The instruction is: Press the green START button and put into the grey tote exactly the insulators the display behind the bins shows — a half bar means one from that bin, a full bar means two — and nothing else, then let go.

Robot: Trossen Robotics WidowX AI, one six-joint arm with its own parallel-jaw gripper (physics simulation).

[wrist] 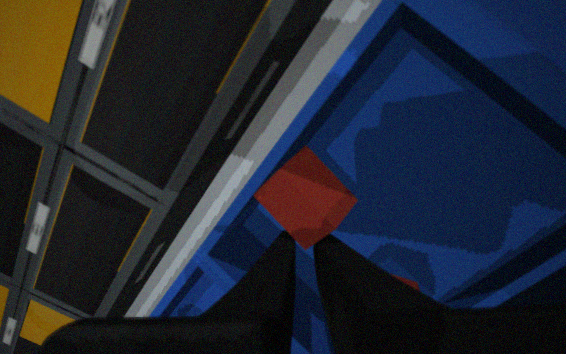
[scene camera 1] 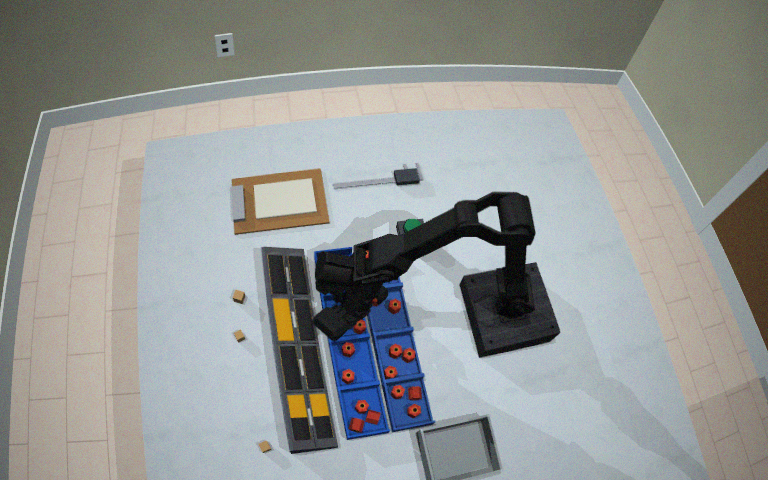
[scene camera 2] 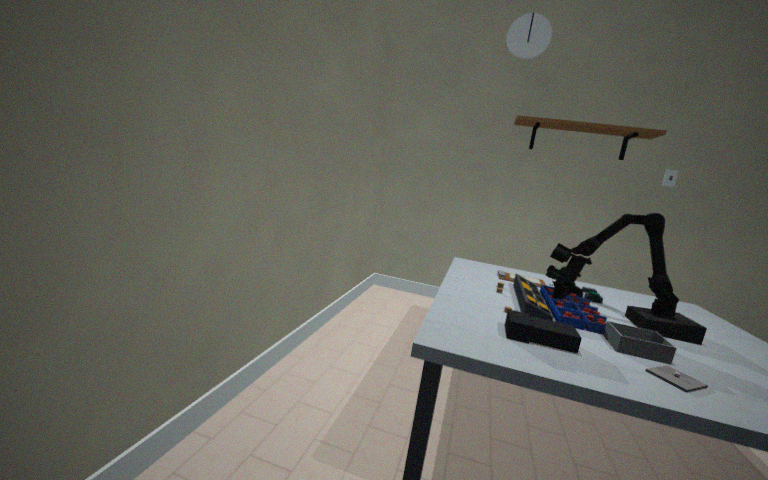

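My gripper is low at the second bin of the row beside the display. Its tips are shut on the lower corner of a red insulator, whose clearance from the floor I cannot tell. The hand hides them in scene camera 1. Another insulator is in that bin. The display shows one full yellow bar in its second row and two half bars in its fourth. The grey tote looks empty. The green START button is partly behind the arm.
Blue bins hold several red insulators. A clipboard and a caliper lie behind. Small wooden blocks lie beyond the display. A black box and a flat plate show in scene camera 2.
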